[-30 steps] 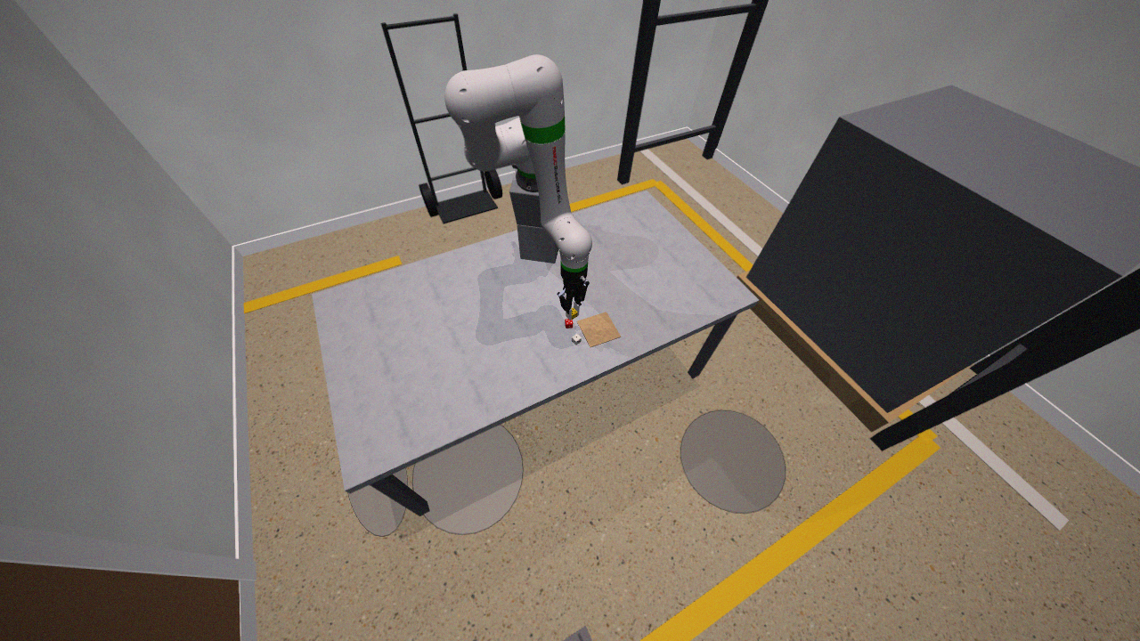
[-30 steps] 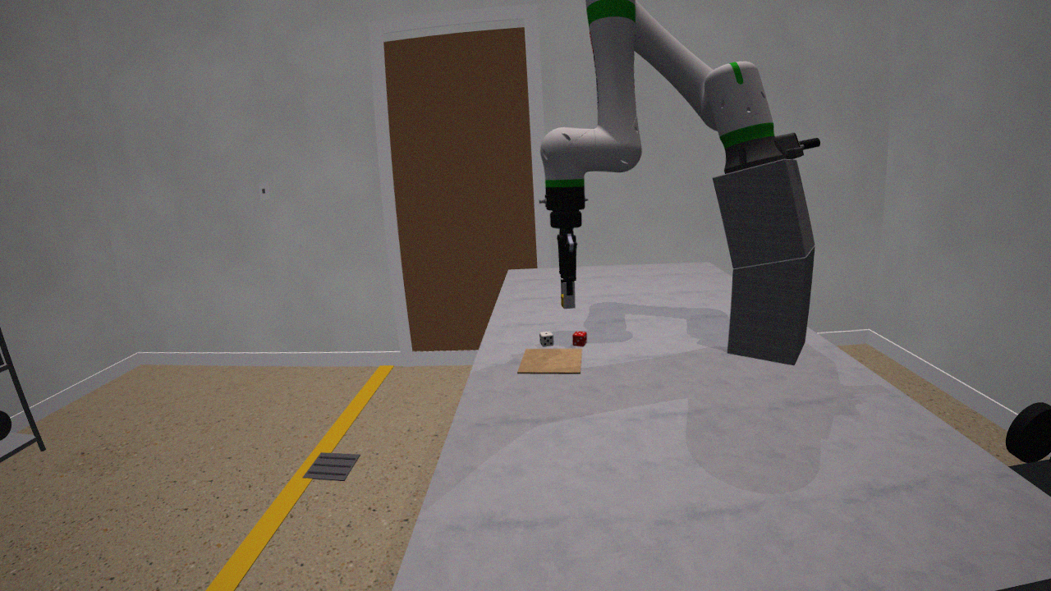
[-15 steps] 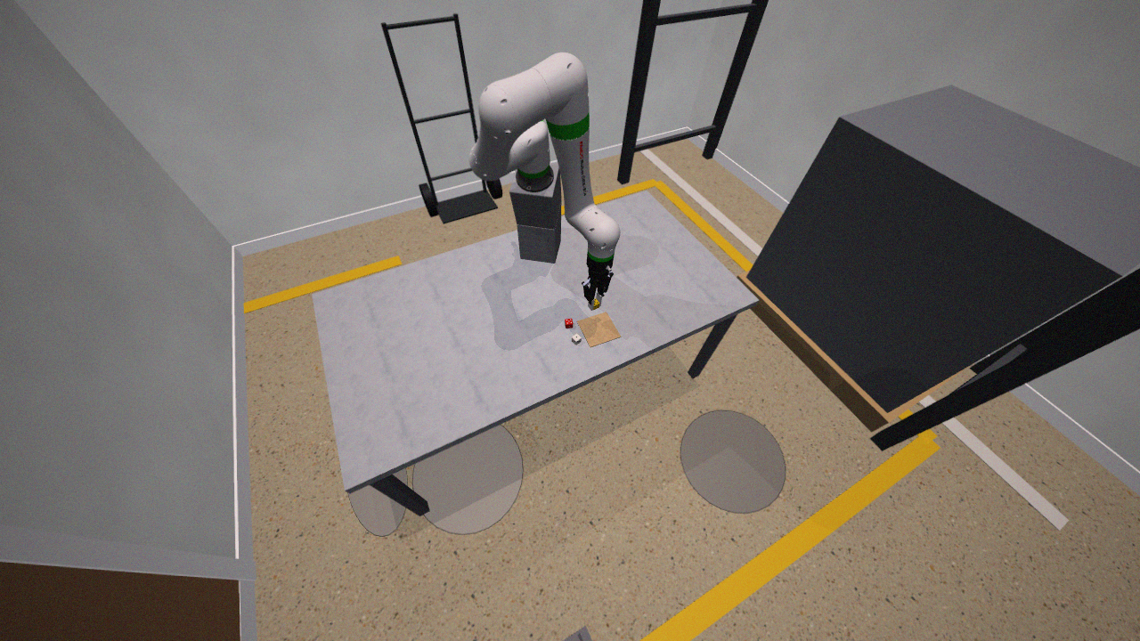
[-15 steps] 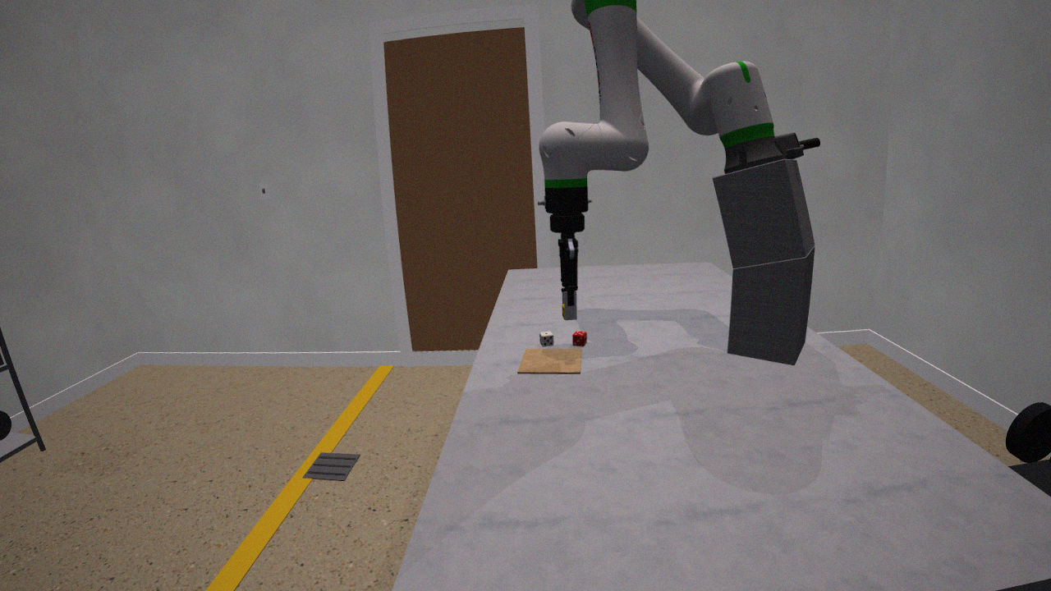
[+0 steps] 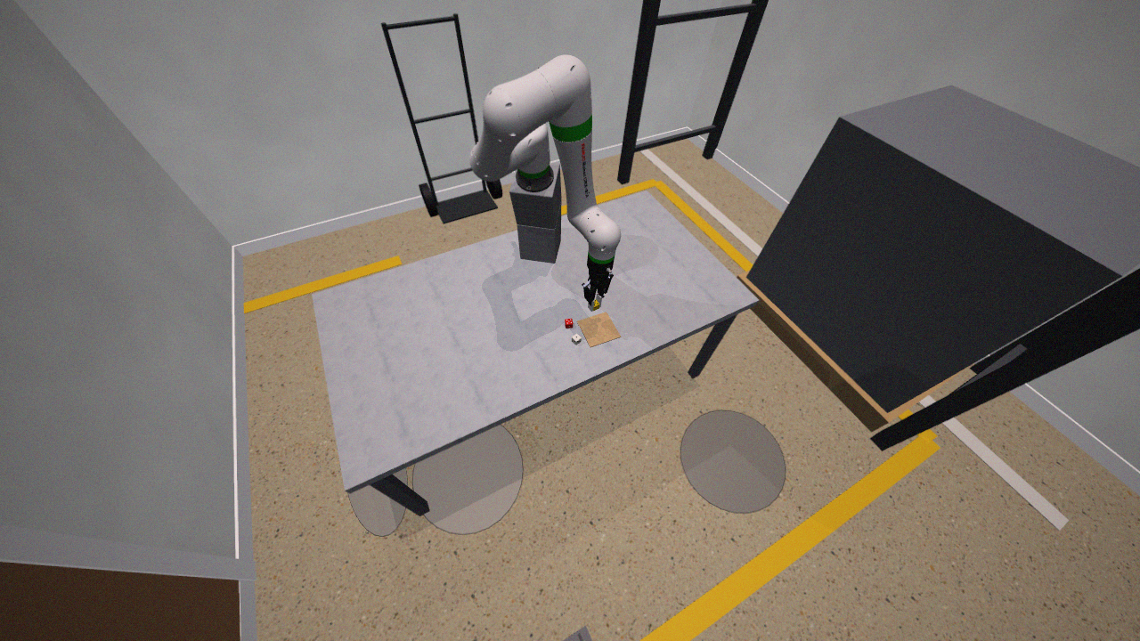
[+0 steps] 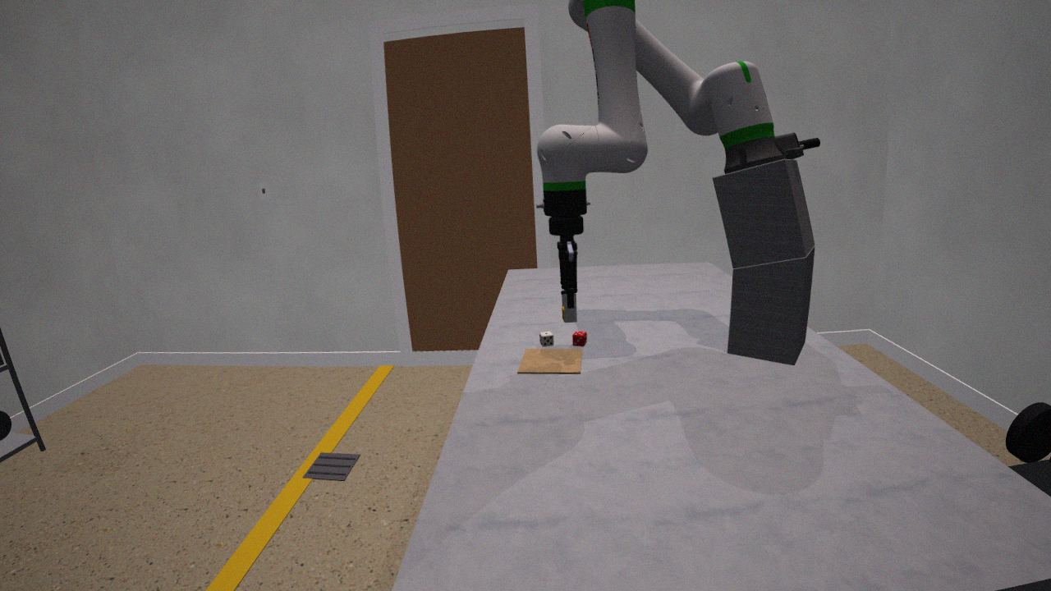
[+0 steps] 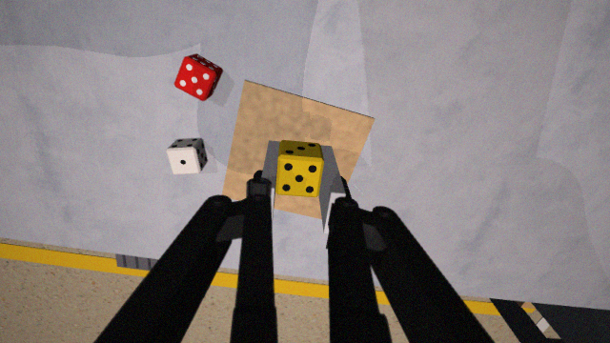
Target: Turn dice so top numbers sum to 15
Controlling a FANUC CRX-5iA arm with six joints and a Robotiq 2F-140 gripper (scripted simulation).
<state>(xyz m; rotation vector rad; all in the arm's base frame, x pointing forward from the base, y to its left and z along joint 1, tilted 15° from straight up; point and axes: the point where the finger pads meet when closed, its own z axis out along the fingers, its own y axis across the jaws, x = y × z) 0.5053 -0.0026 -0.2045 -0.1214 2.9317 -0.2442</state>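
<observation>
Now: the tan mat 130 mm below my hand and 50 mm ahead of it. Round my hand: yellow die: 20 mm below; white die: 120 mm below, 110 mm to the right, 50 mm ahead; red die: 120 mm below, 100 mm to the right, 30 mm behind.
</observation>
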